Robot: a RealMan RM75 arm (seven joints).
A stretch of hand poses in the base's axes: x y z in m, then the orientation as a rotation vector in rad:
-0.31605 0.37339 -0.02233 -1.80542 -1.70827 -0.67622
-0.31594 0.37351 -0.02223 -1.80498 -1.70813 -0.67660
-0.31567 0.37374 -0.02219 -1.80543 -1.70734 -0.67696
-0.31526 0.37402 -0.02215 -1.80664 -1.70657 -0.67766
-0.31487 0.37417 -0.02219 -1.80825 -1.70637 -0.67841
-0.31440 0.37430 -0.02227 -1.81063 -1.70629 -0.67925
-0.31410 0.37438 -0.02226 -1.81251 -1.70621 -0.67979
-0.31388 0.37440 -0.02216 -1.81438 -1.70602 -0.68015
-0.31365 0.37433 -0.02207 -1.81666 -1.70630 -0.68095
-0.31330 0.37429 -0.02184 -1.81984 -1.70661 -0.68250
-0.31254 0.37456 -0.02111 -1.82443 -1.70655 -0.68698
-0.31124 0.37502 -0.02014 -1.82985 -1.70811 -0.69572
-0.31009 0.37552 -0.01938 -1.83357 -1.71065 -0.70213
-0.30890 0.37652 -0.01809 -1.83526 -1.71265 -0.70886
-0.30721 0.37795 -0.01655 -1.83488 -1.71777 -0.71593
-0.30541 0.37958 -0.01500 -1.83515 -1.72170 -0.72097
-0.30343 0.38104 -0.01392 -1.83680 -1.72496 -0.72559
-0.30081 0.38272 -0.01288 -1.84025 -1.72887 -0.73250
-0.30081 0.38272 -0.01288 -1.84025 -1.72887 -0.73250
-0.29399 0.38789 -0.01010 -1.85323 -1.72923 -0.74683
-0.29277 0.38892 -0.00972 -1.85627 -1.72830 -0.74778
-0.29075 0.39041 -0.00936 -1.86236 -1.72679 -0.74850
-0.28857 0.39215 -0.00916 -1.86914 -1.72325 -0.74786
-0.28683 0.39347 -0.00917 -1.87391 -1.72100 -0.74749
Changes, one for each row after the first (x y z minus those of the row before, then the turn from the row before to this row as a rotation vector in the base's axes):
0.00011 0.00012 0.00010 0.00047 -0.00009 0.00012
0.00027 0.00023 0.00004 0.00029 0.00013 -0.00066
0.00041 0.00028 0.00004 -0.00006 -0.00024 -0.00122
0.00039 0.00015 -0.00004 -0.00060 -0.00066 -0.00127
0.00047 0.00013 -0.00008 -0.00110 -0.00092 -0.00173
0.00030 0.00008 0.00001 -0.00090 -0.00064 -0.00134
0.00022 0.00002 0.00010 -0.00089 -0.00046 -0.00132
0.00023 -0.00007 0.00009 -0.00126 -0.00108 -0.00152
0.00035 -0.00004 0.00023 -0.00157 -0.00174 -0.00226
0.00076 0.00027 0.00073 -0.00126 -0.00367 -0.00403
0.00130 0.00046 0.00097 -0.00131 -0.00745 -0.00504
0.00115 0.00050 0.00076 -0.00161 -0.00618 -0.00303
0.00119 0.00100 0.00129 -0.00001 -0.00573 -0.00205
0.00169 0.00143 0.00154 -0.00046 -0.00727 0.00027
0.00180 0.00163 0.00155 -0.00082 -0.00543 -0.00005
0.00198 0.00146 0.00108 -0.00139 -0.00504 -0.00105
0.00262 0.00168 0.00104 -0.00211 -0.00719 -0.00252
0.00000 0.00000 0.00000 0.00000 0.00000 0.00000
0.00682 0.00517 0.00278 -0.00341 -0.01177 -0.01157
0.00122 0.00103 0.00038 -0.00095 -0.00066 -0.00246
0.00202 0.00149 0.00036 -0.00247 -0.00074 -0.00452
0.00218 0.00174 0.00020 -0.00212 0.00109 -0.00532
0.00174 0.00132 -0.00001 -0.00161 0.00058 -0.00368

